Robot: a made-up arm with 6 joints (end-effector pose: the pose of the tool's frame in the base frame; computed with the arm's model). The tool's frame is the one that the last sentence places.
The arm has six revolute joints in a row. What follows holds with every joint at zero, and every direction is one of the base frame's.
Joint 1 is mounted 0.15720 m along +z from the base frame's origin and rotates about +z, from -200.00 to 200.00 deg.
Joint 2 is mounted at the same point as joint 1 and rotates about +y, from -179.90 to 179.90 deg.
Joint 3 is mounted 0.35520 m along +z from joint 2 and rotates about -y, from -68.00 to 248.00 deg.
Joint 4 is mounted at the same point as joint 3 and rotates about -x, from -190.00 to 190.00 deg.
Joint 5 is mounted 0.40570 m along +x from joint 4 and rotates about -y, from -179.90 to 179.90 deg.
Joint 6 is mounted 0.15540 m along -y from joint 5 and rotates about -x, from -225.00 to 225.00 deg.
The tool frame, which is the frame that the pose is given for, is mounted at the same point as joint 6; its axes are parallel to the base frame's.
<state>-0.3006 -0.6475 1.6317 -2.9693 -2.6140 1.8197</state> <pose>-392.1 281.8 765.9 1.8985 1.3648 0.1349</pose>
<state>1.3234 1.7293 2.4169 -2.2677 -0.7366 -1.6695</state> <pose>84.5 741.8 266.5 3.1411 -0.9329 2.3686</pose>
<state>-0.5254 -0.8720 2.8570 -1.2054 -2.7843 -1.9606</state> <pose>-624.9 298.1 281.7 0.4985 -0.6729 -0.0945</pose>
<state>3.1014 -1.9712 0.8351 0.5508 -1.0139 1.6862</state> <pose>741.7 102.7 75.4 0.1718 -1.0294 0.9993</pose>
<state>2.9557 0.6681 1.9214 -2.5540 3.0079 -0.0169</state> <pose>-445.1 -47.9 794.6 0.9402 1.3521 0.1616</pose>
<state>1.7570 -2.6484 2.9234 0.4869 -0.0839 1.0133</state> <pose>100.4 208.8 -365.5 -1.5379 0.7848 1.7016</pose>
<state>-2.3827 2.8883 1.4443 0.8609 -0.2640 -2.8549</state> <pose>-256.3 -103.5 -574.2 0.2045 1.3660 2.0983</pose>
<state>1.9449 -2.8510 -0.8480 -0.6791 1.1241 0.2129</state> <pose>179.5 -126.2 226.2 -3.0869 -0.0985 -0.5911</pose>
